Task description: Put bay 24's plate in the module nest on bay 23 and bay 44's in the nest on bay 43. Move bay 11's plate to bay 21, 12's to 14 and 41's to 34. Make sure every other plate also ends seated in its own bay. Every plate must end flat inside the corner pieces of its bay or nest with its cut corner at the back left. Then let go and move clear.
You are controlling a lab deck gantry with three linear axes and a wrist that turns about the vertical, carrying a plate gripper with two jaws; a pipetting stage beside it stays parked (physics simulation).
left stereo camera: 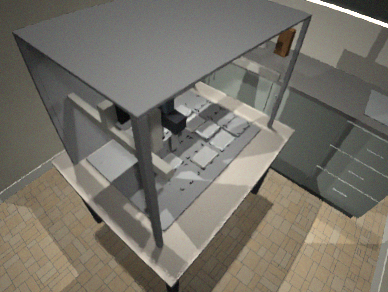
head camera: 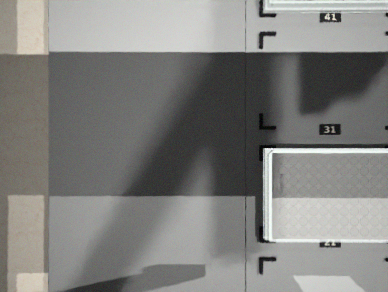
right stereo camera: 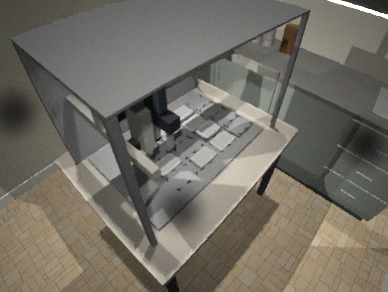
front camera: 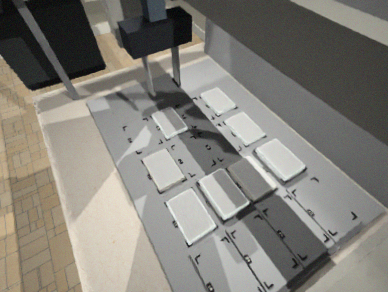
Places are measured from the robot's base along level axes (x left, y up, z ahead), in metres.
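Pixels of known places: gripper, fingertip midpoint: (left stereo camera: 167, 144) (right stereo camera: 164, 144) (front camera: 164, 87); robot's base at its link origin: (left stereo camera: 182, 189) (right stereo camera: 179, 189) (front camera: 123, 128).
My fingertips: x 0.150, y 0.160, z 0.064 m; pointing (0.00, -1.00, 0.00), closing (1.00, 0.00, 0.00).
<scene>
Ahead of a thing's pixels: the offset from my fingertips to its top centre. "spot": to the spot under its first point.
My gripper (front camera: 164, 90) is open and empty, raised over the deck's left end, beyond bay 21; its body shows in both stereo views. Bay 21's plate @(dx +0.000, dy -0.145, dz +0.000 m) (front camera: 169, 122) (head camera: 330, 195) lies flat, apparently inside its corners; its cut corner looks back left. Bay 11 @(spot: dx -0.148, dy -0.160, dz +0.003 m) (front camera: 131, 140) is empty. Plates sit in bay 12 @(spot: dx -0.107, dy -0.146, dz +0.175 m) (front camera: 164, 170), bay 13 @(spot: dx -0.109, dy -0.146, dz +0.337 m) (front camera: 191, 216), bay 33 @(spot: dx +0.094, dy -0.145, dz +0.337 m) (front camera: 250, 180), bay 41 @(spot: dx +0.209, dy -0.146, dz +0.011 m) (front camera: 218, 101) and bay 42 @(spot: dx +0.207, dy -0.146, dz +0.171 m) (front camera: 244, 128). One plate @(dx +0.000, dy -0.127, dz +0.328 m) (front camera: 223, 195) stands over bay 23, another @(dx +0.214, dy -0.127, dz +0.328 m) (front camera: 280, 160) over bay 43; their nests are mostly hidden. Bays 14, 24, 34 and 44 hold no plate.
The parked pipetting stage (right stereo camera: 141, 127) stands beside the gripper. Enclosure posts @(spot: dx -0.265, dy +0.332, dz -0.331 m) (left stereo camera: 148, 180) (right stereo camera: 131, 180) rise at the deck's near corner. A large beam (front camera: 310, 65) crosses above the deck's back side in the front view.
</scene>
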